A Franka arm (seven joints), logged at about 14 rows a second.
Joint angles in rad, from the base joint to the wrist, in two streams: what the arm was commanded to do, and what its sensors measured. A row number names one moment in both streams.
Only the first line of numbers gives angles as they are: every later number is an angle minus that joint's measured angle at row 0.
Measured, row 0: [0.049 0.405 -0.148 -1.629 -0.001 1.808 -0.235]
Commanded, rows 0 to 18: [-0.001 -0.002 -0.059 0.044 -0.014 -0.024 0.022]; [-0.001 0.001 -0.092 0.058 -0.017 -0.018 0.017]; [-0.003 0.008 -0.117 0.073 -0.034 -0.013 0.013]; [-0.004 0.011 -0.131 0.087 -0.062 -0.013 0.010]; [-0.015 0.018 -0.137 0.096 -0.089 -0.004 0.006]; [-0.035 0.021 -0.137 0.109 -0.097 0.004 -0.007]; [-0.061 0.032 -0.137 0.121 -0.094 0.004 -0.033]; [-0.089 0.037 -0.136 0.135 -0.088 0.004 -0.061]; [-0.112 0.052 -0.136 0.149 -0.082 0.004 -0.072]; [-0.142 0.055 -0.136 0.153 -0.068 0.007 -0.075]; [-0.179 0.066 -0.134 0.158 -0.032 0.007 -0.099]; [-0.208 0.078 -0.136 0.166 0.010 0.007 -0.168]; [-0.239 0.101 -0.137 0.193 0.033 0.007 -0.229]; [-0.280 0.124 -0.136 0.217 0.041 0.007 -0.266]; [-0.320 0.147 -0.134 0.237 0.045 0.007 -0.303]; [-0.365 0.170 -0.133 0.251 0.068 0.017 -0.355]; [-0.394 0.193 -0.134 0.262 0.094 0.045 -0.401]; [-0.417 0.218 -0.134 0.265 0.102 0.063 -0.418]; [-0.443 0.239 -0.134 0.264 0.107 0.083 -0.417]
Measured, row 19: [-0.398 0.175 -0.144 0.211 0.080 0.066 -0.387]
